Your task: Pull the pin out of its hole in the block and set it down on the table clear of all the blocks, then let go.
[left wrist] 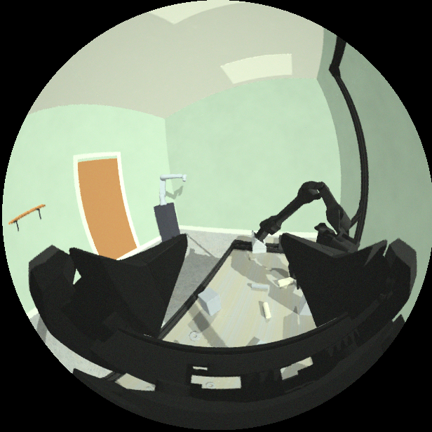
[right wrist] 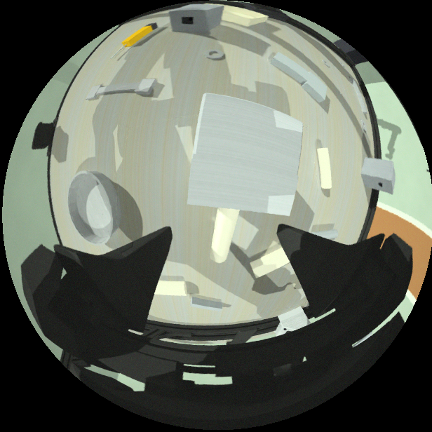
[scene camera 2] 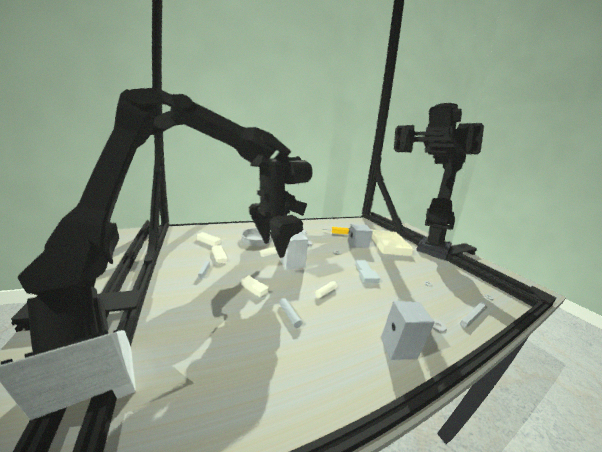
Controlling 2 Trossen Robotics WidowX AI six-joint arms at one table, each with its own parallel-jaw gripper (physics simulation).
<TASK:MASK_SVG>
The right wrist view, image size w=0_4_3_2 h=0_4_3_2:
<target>my right gripper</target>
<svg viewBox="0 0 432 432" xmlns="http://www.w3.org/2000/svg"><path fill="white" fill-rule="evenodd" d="M412 248L394 233L385 239L384 233L347 245L278 224L276 235L314 318L331 309L335 311L282 335L221 345L167 342L128 331L130 328L144 332L172 240L170 226L102 255L60 244L53 245L53 252L40 244L20 264L25 299L45 337L76 358L144 383L144 391L133 391L113 377L72 362L69 371L83 384L142 417L186 428L227 430L271 424L310 410L366 372L403 327L400 312L353 347L351 344L374 330L403 301L412 275ZM182 377L183 372L231 377L232 384L194 384L195 381ZM305 356L306 360L292 365L292 370L274 375L272 368Z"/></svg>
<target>cream pin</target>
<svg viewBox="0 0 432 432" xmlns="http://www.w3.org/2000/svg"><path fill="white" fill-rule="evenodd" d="M217 207L210 259L214 262L224 262L234 233L239 210Z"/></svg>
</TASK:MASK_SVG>
